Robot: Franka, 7 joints.
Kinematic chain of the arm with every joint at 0, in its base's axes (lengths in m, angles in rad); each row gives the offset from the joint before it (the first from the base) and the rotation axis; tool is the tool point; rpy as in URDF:
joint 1: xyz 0 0 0.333 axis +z
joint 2: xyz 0 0 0 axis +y
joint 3: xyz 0 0 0.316 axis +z
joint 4: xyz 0.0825 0 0 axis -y
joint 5: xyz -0.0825 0 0.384 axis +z
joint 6: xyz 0 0 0 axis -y
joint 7: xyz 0.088 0 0 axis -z
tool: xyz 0 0 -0.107 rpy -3.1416 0 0
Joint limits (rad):
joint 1: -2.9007..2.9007
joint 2: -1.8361..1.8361
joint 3: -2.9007..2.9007
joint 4: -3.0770..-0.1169
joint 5: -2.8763..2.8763
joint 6: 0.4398..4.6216
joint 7: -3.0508..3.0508
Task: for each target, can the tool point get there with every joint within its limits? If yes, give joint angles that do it. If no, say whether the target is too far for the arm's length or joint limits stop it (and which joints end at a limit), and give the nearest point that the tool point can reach.
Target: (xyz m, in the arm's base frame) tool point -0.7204 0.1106 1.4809
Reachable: no: too far | nearest point -0.4545 0.0698 1.0572 | short by 0.502 m
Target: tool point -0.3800 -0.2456 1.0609
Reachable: yes | joints -2.1038 0.3993 -1.2267 -0.4817 -0.4682 2.7152 1.9968
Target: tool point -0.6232 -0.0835 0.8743
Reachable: yes | joints -0.1177 -0.7252 -1.6241 -0.3823 -1.8839 1.7184 -1.8449
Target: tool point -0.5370 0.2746 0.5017
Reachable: yes | joints 2.2266 0.2678 0.3309 -2.0061 -0.7127 3.7796 -1.8335
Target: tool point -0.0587 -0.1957 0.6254
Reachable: yes | joints -0.2874 1.4611 -2.1970 -2.4314 -0.9899 0.8621 0.9520
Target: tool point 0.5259 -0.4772 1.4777
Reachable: no: too far | nearest point 0.3349 -0.3039 1.0620 | short by 0.489 m
